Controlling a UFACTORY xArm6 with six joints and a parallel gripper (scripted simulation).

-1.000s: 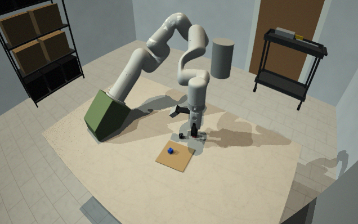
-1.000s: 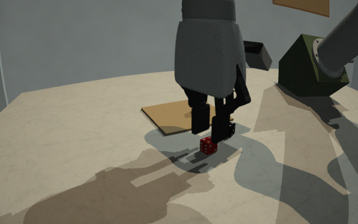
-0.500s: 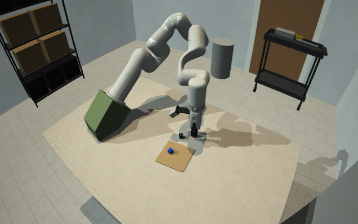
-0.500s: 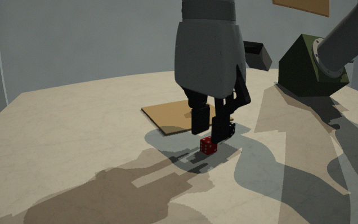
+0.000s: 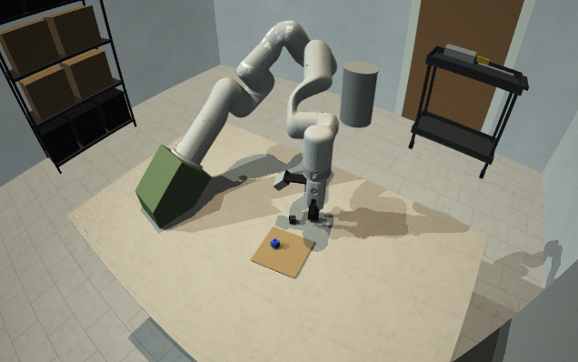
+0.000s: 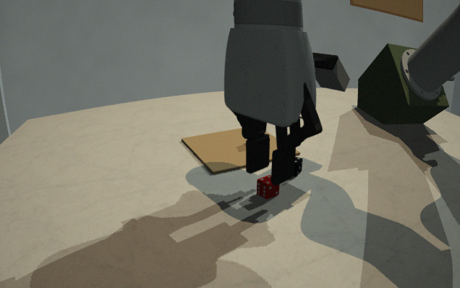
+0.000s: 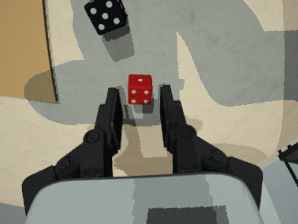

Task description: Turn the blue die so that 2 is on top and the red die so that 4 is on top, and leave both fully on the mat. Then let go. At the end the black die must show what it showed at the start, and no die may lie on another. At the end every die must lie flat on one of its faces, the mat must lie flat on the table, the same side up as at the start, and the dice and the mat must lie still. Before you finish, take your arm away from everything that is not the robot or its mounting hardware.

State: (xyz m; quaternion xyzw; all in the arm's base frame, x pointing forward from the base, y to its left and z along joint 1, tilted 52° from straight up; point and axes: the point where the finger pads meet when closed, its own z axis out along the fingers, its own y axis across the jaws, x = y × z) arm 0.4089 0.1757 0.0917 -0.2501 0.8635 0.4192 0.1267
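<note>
My hand is 4 cm above the red die. Also, from my hand: blue die: 2 cm behind, 15 cm to the right, 3 cm below; then tan mat: 1 cm ahead, 15 cm to the right, 4 cm below; then black die: 4 cm behind, 5 cm to the right, 4 cm below.
</note>
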